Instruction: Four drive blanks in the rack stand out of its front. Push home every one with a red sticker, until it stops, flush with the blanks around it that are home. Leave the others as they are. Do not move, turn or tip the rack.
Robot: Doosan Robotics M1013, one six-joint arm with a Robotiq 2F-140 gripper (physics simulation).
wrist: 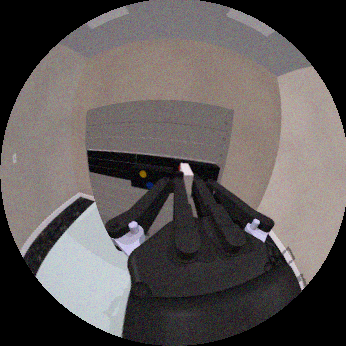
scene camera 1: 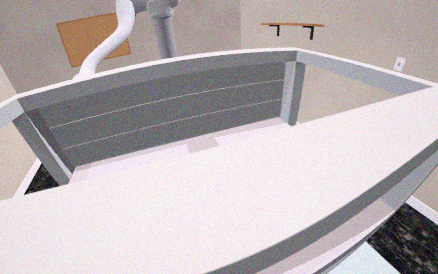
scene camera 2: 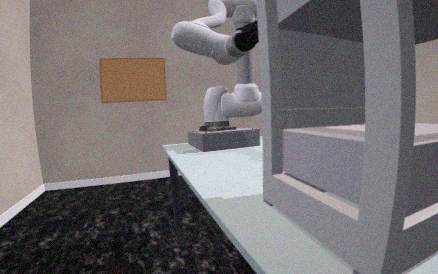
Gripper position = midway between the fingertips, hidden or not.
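The gripper [wrist: 183,169], visible. Grey rack [scene camera 1: 195,157], visible. In scene camera 2, the rack [scene camera 2: 365,147] again.
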